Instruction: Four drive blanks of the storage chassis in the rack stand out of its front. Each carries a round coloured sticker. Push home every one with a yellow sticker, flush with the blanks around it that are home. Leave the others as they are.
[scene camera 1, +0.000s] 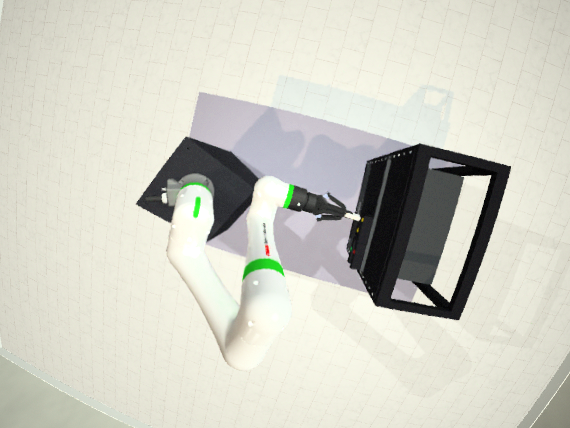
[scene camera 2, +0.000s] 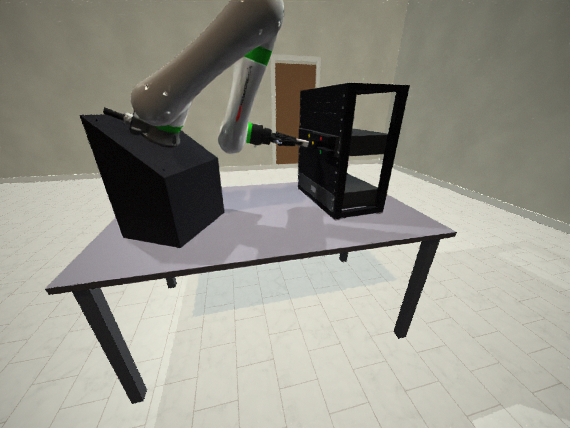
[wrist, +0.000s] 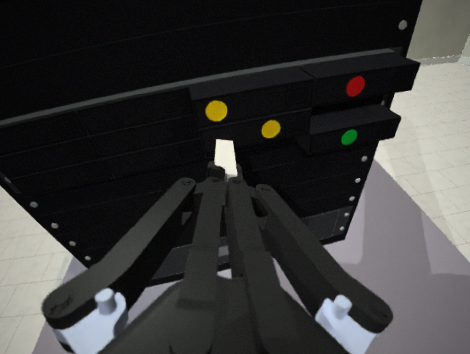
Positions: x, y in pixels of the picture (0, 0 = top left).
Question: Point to a black rack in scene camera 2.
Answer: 325, 180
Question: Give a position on a black rack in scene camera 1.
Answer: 406, 209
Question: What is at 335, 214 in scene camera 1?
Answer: The gripper.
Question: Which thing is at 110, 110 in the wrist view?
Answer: A black rack.
